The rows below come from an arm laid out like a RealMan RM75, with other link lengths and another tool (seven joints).
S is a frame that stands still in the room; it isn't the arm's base.
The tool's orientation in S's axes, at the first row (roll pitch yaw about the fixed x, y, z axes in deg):
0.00 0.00 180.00
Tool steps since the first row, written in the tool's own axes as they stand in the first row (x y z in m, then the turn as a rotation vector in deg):
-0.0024 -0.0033 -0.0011 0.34 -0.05 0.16
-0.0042 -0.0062 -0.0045 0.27 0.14 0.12
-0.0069 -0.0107 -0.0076 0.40 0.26 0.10
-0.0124 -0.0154 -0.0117 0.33 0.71 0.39
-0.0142 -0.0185 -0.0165 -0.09 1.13 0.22
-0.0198 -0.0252 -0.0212 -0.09 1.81 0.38
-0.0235 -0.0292 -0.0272 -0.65 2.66 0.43
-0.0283 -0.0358 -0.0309 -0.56 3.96 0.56
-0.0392 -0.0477 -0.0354 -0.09 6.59 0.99
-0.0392 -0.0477 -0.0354 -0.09 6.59 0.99
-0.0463 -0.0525 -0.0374 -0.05 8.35 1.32
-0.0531 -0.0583 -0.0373 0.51 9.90 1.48
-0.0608 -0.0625 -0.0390 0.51 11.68 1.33
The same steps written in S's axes. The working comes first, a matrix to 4 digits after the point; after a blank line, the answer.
The tool's axes in the first row as the columns of a matrix, in S's axes (used below as rounded here):
-1.0000 0.0000 0.0000
0.0000 -1.0000 0.0000
0.0000 0.0000 1.0000

0.0024 0.0033 -0.0011 -0.34 0.05 0.16
0.0042 0.0062 -0.0045 -0.27 -0.14 0.12
0.0069 0.0107 -0.0076 -0.40 -0.26 0.10
0.0124 0.0154 -0.0117 -0.33 -0.71 0.39
0.0142 0.0185 -0.0165 0.09 -1.13 0.22
0.0198 0.0252 -0.0212 0.09 -1.81 0.38
0.0235 0.0292 -0.0272 0.65 -2.66 0.43
0.0283 0.0358 -0.0309 0.56 -3.96 0.56
0.0392 0.0477 -0.0354 0.09 -6.59 0.99
0.0392 0.0477 -0.0354 0.09 -6.59 0.99
0.0463 0.0525 -0.0374 0.05 -8.35 1.32
0.0531 0.0583 -0.0373 -0.51 -9.90 1.48
0.0608 0.0625 -0.0390 -0.51 -11.68 1.33

